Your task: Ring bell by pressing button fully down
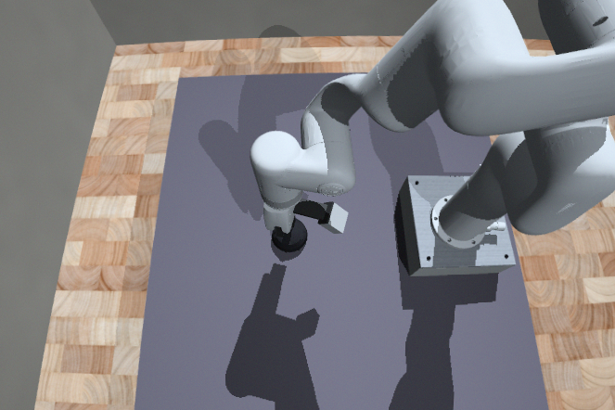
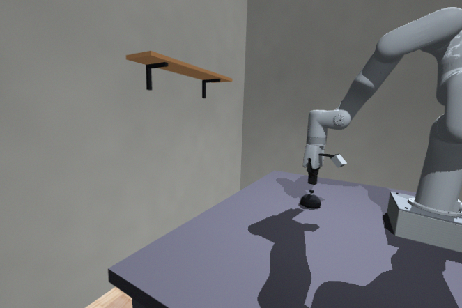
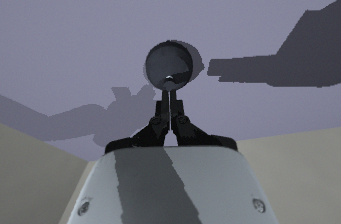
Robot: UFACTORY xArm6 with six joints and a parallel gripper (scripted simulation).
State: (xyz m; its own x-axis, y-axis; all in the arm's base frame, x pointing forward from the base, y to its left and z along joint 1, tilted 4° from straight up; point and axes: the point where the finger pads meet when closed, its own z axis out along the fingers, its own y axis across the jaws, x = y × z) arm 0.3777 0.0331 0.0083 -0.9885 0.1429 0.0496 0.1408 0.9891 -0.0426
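My hand is 6 cm above the bell button. Also, from my hand: bell: 7 cm below.
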